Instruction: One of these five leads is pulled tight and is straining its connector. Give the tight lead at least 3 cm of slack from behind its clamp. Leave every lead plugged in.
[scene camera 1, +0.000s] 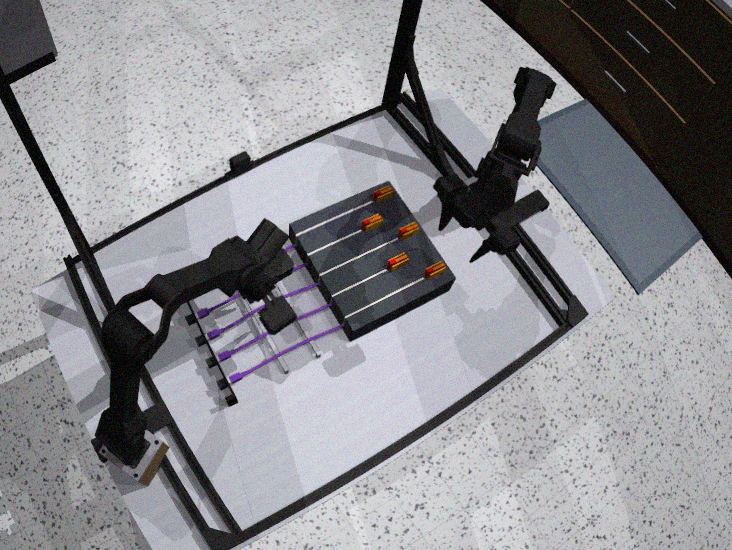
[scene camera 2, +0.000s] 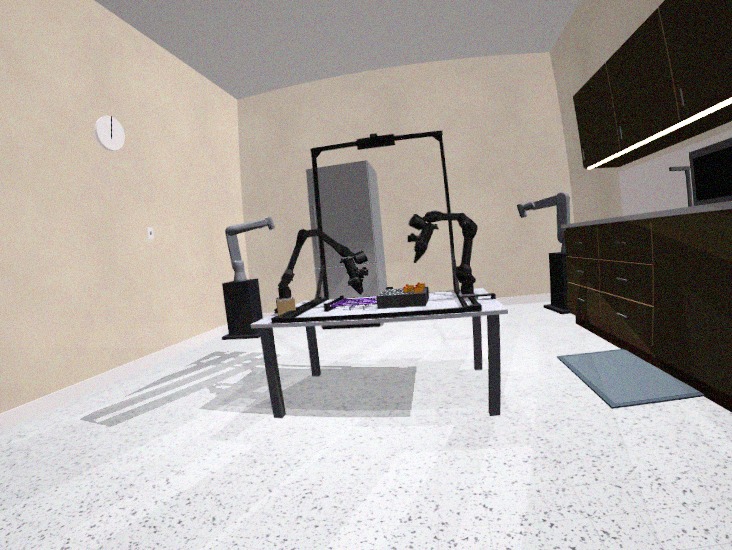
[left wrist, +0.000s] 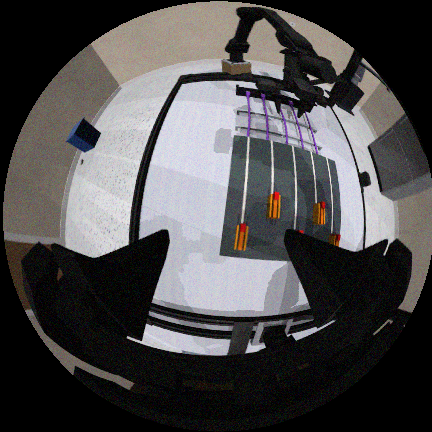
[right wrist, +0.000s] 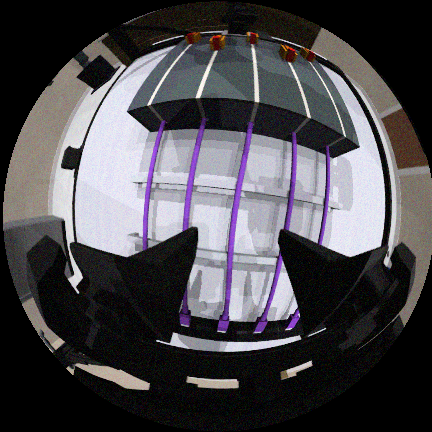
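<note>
Five purple leads run from a dark block to a black connector bar. Several purple plugs are seated at the bar; some plugs are hidden. White lines cross the block's top to orange clamps with red parts. I cannot tell which lead is tight. My right gripper is open and empty above the leads, the middle lead showing between its fingers in the wrist view. My left gripper is open and empty, high beyond the block's clamp side.
Two thin grey rails run crosswise under the leads, between block and connector bar. A black frame edges the table, with an upright post behind the block. The right arm reaches over the connector bar and hides part of the leads in scene camera 1.
</note>
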